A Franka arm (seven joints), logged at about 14 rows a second.
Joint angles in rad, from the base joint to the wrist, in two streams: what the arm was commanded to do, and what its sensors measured. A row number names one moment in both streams.
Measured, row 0:
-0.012 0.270 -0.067 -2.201 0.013 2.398 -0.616
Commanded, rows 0 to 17:
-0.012 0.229 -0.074 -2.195 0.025 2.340 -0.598
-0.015 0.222 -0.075 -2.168 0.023 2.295 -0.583
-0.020 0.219 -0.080 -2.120 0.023 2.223 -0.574
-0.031 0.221 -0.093 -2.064 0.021 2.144 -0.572
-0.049 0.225 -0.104 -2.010 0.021 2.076 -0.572
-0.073 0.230 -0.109 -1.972 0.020 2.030 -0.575
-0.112 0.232 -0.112 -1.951 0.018 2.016 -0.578
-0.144 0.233 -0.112 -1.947 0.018 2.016 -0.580
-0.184 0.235 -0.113 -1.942 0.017 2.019 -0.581
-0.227 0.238 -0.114 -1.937 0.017 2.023 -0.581
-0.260 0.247 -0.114 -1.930 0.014 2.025 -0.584
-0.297 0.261 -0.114 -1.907 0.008 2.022 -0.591
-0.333 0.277 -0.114 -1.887 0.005 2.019 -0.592
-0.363 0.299 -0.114 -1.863 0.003 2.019 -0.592
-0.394 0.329 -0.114 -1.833 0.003 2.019 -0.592
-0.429 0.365 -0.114 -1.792 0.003 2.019 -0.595
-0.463 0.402 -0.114 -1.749 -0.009 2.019 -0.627
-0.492 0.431 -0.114 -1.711 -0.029 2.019 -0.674
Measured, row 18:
-0.432 0.343 -0.127 -1.827 -0.005 2.039 -0.617
